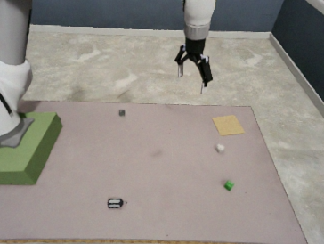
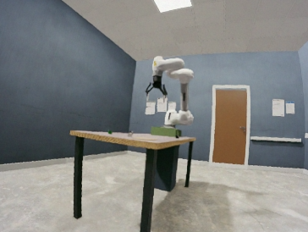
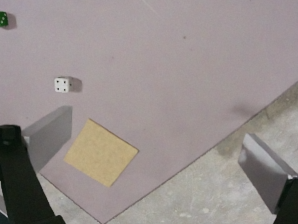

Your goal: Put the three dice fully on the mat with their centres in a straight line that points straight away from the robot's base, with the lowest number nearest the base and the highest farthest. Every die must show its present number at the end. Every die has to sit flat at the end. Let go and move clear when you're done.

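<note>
Right now the green die is 170 mm ahead of my hand, 330 mm to the right of it and 310 mm below it. Also, from my hand: white die (170 mm ahead, 130 mm to the right, 310 mm below); then mat (250 mm ahead, 50 mm to the left, 320 mm below); then black die (360 mm behind, 130 mm to the left, 310 mm below).
</note>
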